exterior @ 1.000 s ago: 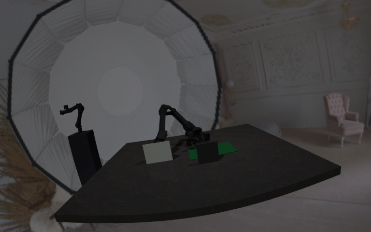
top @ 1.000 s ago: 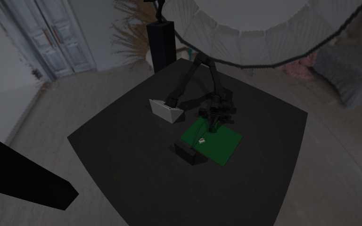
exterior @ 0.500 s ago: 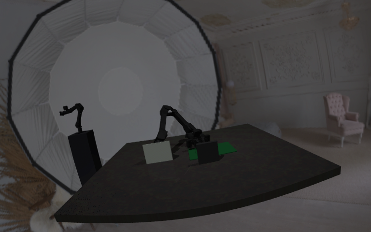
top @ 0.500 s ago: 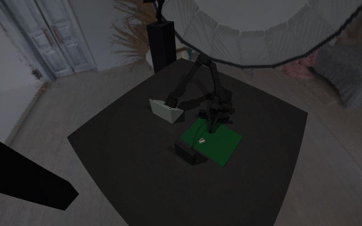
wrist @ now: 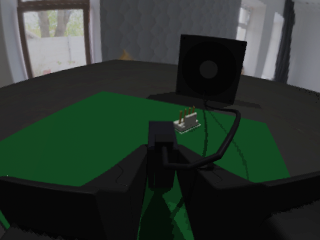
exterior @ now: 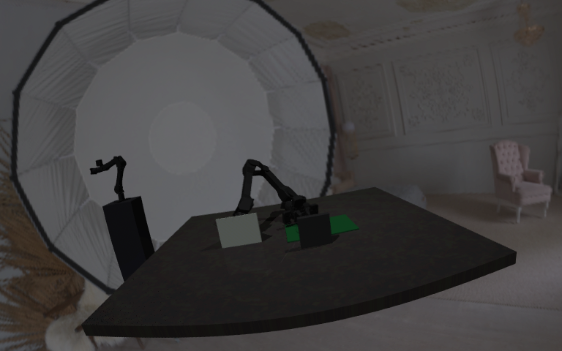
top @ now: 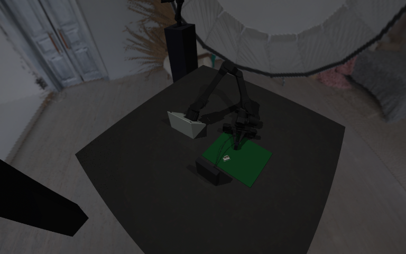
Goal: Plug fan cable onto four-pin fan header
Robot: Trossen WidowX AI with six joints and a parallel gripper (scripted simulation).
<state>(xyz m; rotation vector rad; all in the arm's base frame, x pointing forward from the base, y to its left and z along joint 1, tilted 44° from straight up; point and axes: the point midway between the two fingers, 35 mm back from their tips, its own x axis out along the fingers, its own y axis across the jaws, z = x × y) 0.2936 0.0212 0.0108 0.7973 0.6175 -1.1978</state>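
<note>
My gripper tip is now 30 mm short of the green board, 40 mm to the left of it and 50 mm above it. Round my gripper tip: fan box: 40 mm behind, 220 mm to the right, 20 mm above; black plug: 10 mm to the right, 10 mm below.
</note>
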